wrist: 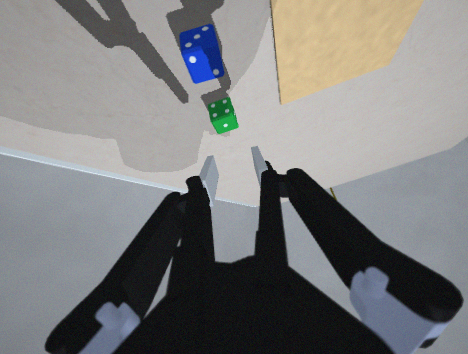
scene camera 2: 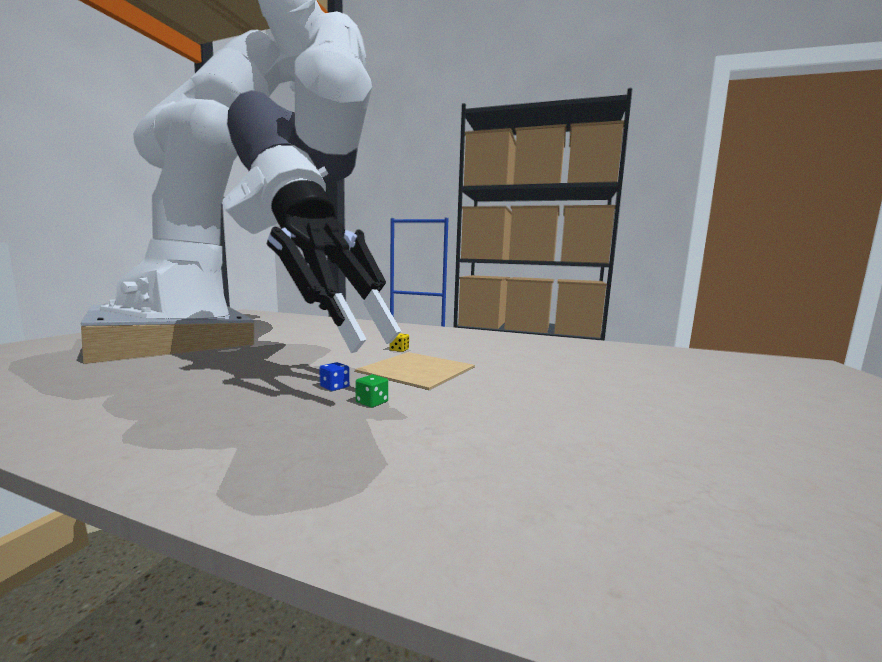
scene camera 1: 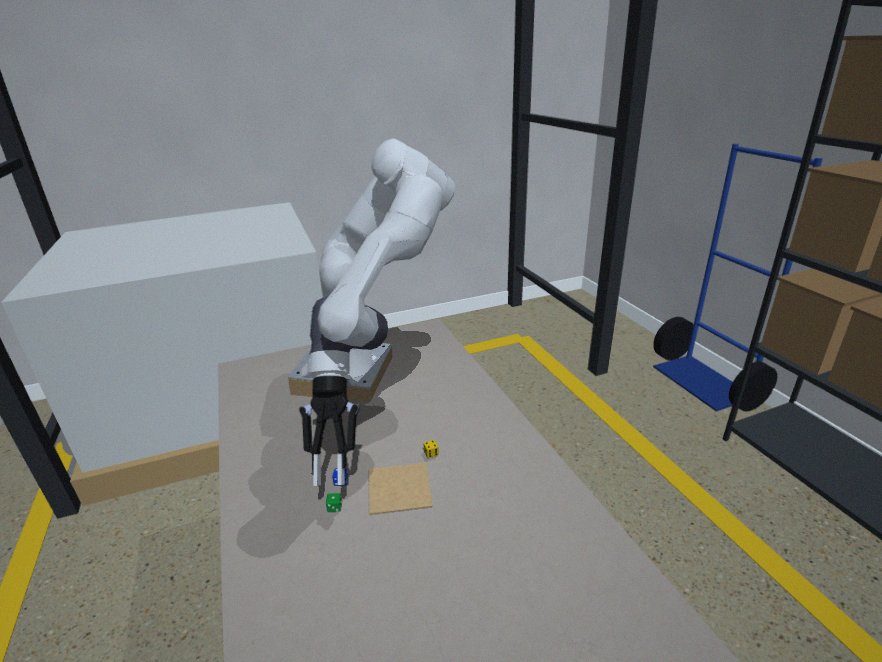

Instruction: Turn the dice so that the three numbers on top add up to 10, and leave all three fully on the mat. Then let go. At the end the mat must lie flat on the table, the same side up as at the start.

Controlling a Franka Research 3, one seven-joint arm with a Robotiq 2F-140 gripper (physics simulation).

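My gripper [scene camera 1: 329,484] [scene camera 2: 375,344] [wrist: 234,161] is partly open and empty. It slants down, with its tips above the table near the blue and green dice. The blue die [scene camera 1: 346,477] [scene camera 2: 334,376] [wrist: 202,70] shows two pips on top; a finger partly covers it in scene camera 1. The green die [scene camera 1: 334,502] [scene camera 2: 371,391] [wrist: 225,122] shows one pip on top. Both lie beside the mat [scene camera 1: 399,488] [scene camera 2: 420,370] [wrist: 340,45], which is flat. The yellow die [scene camera 1: 431,448] [scene camera 2: 404,342] lies off the mat's far corner; its top number is too small to read surely.
The arm's wooden base block [scene camera 1: 306,388] [scene camera 2: 167,342] stands at the back of the table [scene camera 1: 463,570] [scene camera 2: 569,463]. A large pale box [scene camera 1: 163,342] stands left of the table in scene camera 1. A shelf rack with boxes and a blue trolley stand well away.
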